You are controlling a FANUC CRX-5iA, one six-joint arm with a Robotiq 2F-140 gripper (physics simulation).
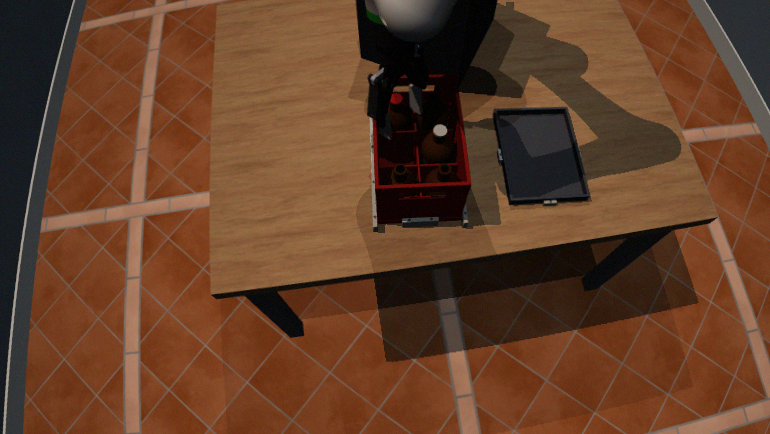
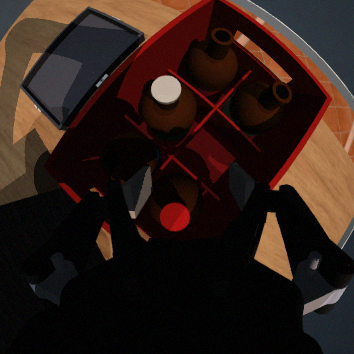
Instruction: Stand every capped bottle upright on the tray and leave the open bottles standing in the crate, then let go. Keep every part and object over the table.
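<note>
The red crate (image 1: 422, 202) (image 2: 300, 142) holds several brown bottles upright. The white-capped bottle (image 1: 440, 131) (image 2: 167, 112) is in the middle row, tray side. The red-capped bottle (image 1: 396, 99) (image 2: 175, 216) is in the back left compartment. Two open bottles stand in the front row, one at left (image 1: 400, 173) (image 2: 257, 107), one at right (image 1: 443, 172) (image 2: 212, 65). Another bottle (image 2: 132, 152) is in the dark back right compartment; its top is too dark to tell. My gripper (image 1: 400, 114) (image 2: 189, 176) is open and empty, its fingers apart around and above the red-capped bottle. The dark tray (image 1: 539, 172) (image 2: 57, 75) bears no bottle.
The tray lies right of the crate on the wooden table (image 1: 291, 161) (image 2: 320, 165). The crate's middle left compartment has no bottle. Metal brackets (image 1: 420, 221) sit at the crate's foot. The crate's walls and red dividers surround the bottles. The arm's shadow falls across the table and tray.
</note>
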